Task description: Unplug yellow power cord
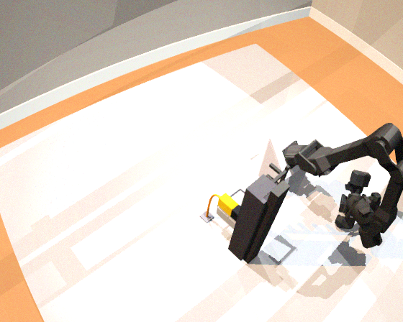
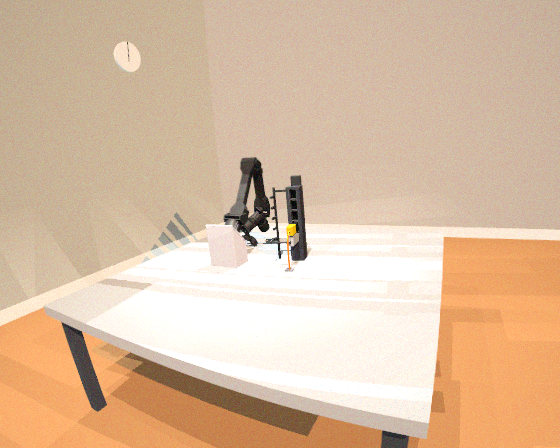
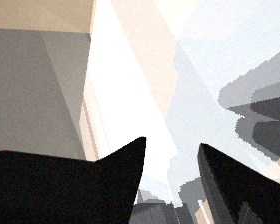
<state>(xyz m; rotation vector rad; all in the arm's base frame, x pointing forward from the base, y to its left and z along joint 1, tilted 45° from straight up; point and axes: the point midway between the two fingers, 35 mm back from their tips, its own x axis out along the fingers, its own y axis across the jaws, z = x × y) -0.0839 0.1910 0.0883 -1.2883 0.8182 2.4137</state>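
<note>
My gripper tip is 380 mm short of the yellow plug, 150 mm to the left of it and 110 mm below it. The rest, counted from my gripper tip: grey anchor plate (390 mm ahead, 230 mm to the right, 40 mm below).
</note>
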